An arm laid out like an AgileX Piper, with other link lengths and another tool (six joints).
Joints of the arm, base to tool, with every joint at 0 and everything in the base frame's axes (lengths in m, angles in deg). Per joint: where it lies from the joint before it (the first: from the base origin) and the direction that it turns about. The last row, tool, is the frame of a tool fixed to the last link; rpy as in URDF.
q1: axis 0 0 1 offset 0 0 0.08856
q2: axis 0 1 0 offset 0 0 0
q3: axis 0 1 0 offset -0.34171 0 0.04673
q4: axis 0.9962 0 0.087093 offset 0.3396 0 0.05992
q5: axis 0 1 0 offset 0 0 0
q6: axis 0.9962 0 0.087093 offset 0.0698 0 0.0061
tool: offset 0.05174 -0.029 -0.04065 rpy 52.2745 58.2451 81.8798
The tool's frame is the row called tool.
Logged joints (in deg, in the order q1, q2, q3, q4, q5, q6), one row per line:
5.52 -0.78 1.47 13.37 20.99 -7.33
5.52 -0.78 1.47 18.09 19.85 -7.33
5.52 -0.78 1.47 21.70 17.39 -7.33
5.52 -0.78 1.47 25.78 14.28 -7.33
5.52 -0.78 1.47 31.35 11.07 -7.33
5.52 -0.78 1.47 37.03 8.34 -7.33
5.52 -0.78 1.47 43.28 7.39 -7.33
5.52 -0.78 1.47 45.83 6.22 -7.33
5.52 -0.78 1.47 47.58 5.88 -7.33
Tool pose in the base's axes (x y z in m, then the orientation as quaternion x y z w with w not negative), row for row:
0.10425 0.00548 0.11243 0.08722 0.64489 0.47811 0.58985
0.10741 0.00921 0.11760 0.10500 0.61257 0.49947 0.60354
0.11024 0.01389 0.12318 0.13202 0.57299 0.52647 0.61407
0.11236 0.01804 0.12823 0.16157 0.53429 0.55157 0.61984
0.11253 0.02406 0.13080 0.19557 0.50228 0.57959 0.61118
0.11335 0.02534 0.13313 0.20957 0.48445 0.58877 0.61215
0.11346 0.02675 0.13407 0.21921 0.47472 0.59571 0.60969
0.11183 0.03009 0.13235 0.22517 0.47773 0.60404 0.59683
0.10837 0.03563 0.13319 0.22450 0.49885 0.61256 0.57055
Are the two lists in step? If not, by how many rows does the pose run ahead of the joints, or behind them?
The pose runs 2 rows ahead of the joints: the pose in row i belongs to the joints in row i + 2.
